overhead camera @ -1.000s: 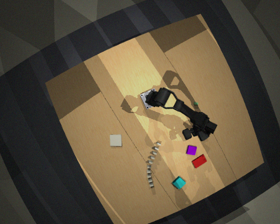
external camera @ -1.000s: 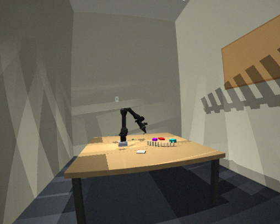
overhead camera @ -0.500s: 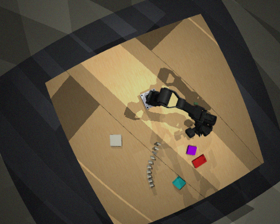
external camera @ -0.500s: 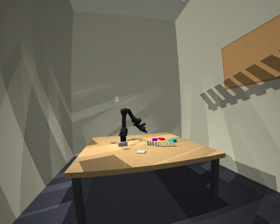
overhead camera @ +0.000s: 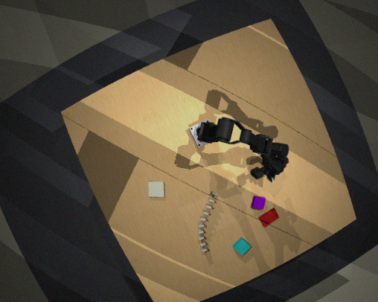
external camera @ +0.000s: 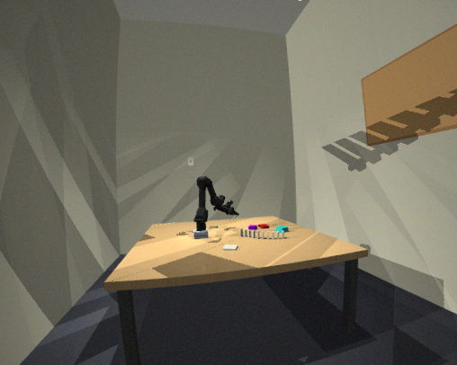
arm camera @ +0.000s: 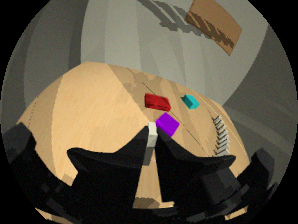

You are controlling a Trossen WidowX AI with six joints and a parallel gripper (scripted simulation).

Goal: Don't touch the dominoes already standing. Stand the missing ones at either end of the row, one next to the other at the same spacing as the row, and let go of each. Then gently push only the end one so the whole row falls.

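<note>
The purple block lies 11 cm ahead of my gripper tip, 7 cm to the right of it and 10 cm below it. Also, from my gripper tip: cyan block: 31 cm ahead, 22 cm to the right, 10 cm below; red block: 21 cm ahead, 3 cm to the right, 11 cm below; small green cube: 20 cm behind, 5 cm to the left, 11 cm below.
</note>
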